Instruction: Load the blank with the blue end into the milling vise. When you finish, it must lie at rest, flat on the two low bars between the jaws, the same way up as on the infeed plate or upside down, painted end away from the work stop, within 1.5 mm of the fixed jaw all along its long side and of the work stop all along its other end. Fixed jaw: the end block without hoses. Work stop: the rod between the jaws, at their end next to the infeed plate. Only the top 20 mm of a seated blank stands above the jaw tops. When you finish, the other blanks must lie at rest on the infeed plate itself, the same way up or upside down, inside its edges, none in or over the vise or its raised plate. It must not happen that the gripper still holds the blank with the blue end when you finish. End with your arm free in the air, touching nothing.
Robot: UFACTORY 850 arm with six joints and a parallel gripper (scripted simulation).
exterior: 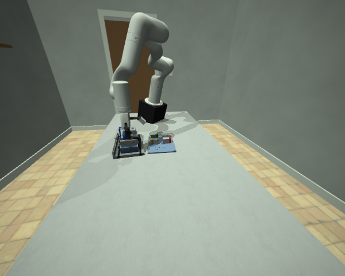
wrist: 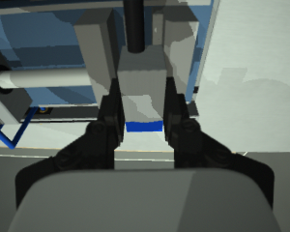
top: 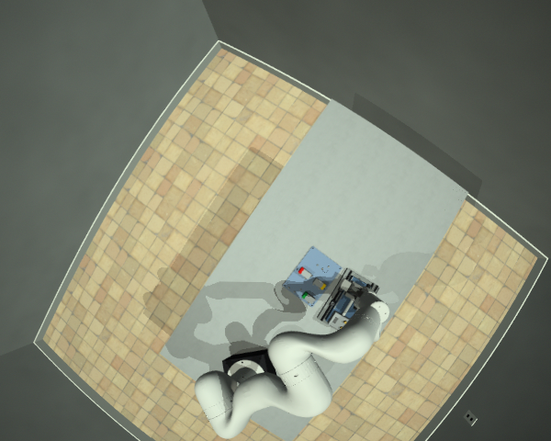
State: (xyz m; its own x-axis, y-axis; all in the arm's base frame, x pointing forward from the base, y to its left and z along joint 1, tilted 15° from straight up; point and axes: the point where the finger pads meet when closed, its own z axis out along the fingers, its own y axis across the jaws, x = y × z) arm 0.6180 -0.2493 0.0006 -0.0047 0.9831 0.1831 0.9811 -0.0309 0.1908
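Right now the black rod is 5 cm to the left of my hand and 3 cm below it. Also, from my hand: yellow-ended blank 18 cm to the left, 10 cm below, 6 cm behind; vise 8 cm below, 7 cm behind; infeed plate 22 cm to the left, 12 cm below, 5 cm behind.
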